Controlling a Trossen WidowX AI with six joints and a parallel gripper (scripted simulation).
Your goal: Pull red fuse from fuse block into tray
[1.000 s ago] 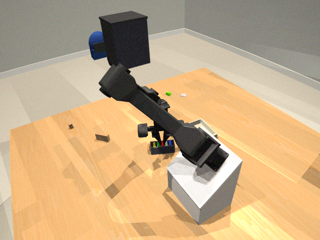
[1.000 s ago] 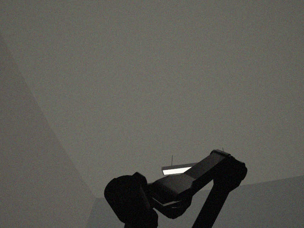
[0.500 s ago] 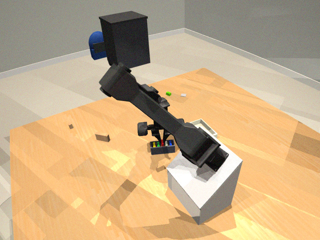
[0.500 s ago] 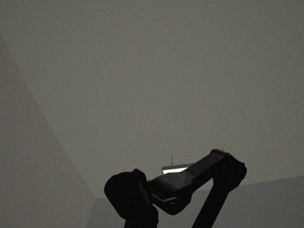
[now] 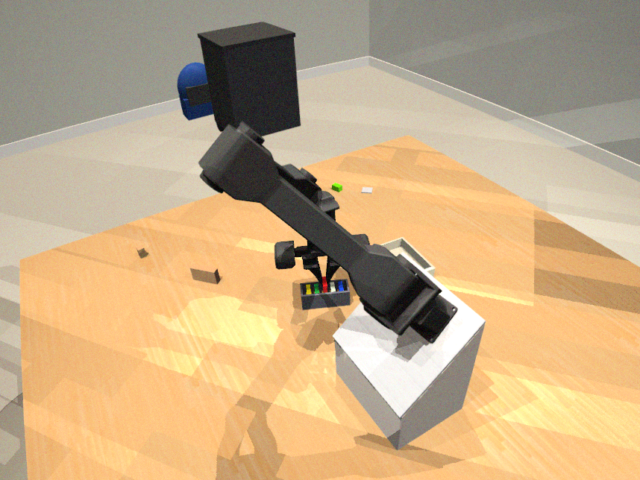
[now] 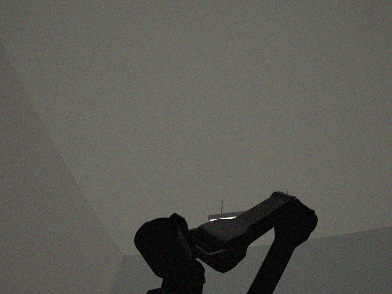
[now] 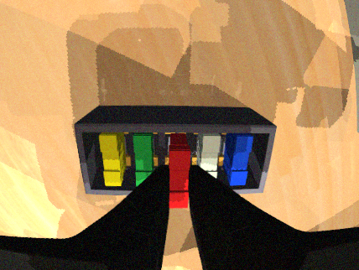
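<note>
My gripper tip is now 1 cm past the tray, 20 cm to the left of it and 5 cm above it. Also, from my gripper tip: red fuse 1 cm below.
</note>
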